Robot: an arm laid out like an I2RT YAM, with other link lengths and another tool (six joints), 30 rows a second.
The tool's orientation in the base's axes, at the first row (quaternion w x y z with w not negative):
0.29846 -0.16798 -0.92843 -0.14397
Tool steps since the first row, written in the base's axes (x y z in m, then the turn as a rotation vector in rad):
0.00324 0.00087 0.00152 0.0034 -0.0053 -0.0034
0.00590 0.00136 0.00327 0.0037 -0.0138 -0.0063
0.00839 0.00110 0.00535 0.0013 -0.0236 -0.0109
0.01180 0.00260 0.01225 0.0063 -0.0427 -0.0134
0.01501 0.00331 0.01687 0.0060 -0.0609 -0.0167
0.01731 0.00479 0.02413 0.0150 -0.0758 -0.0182
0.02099 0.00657 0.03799 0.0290 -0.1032 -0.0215
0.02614 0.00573 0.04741 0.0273 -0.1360 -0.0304
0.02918 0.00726 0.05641 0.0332 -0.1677 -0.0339
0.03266 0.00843 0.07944 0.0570 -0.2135 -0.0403
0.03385 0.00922 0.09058 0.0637 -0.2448 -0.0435
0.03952 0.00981 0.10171 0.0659 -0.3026 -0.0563
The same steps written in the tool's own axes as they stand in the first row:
-0.00137 0.00233 -0.00251 -0.0058 -0.0040 -0.0010
-0.00224 0.00412 -0.00504 -0.0097 -0.0120 -0.0020
-0.00295 0.00522 -0.00801 -0.0129 -0.0226 -0.0008
-0.00106 0.00909 -0.01457 -0.0225 -0.0383 -0.0084
-0.00058 0.01178 -0.01954 -0.0284 -0.0553 -0.0124
0.00237 0.01524 -0.02583 -0.0396 -0.0655 -0.0212
0.00831 0.02062 -0.03785 -0.0585 -0.0852 -0.0358
0.00985 0.02349 -0.04811 -0.0699 -0.1169 -0.0401
0.01330 0.02758 -0.05611 -0.0837 -0.1437 -0.0520
0.02477 0.03387 -0.07542 -0.1162 -0.1767 -0.0759
0.03075 0.03692 -0.08442 -0.1303 -0.2028 -0.0883
0.03325 0.04156 -0.09576 -0.1527 -0.2562 -0.1006

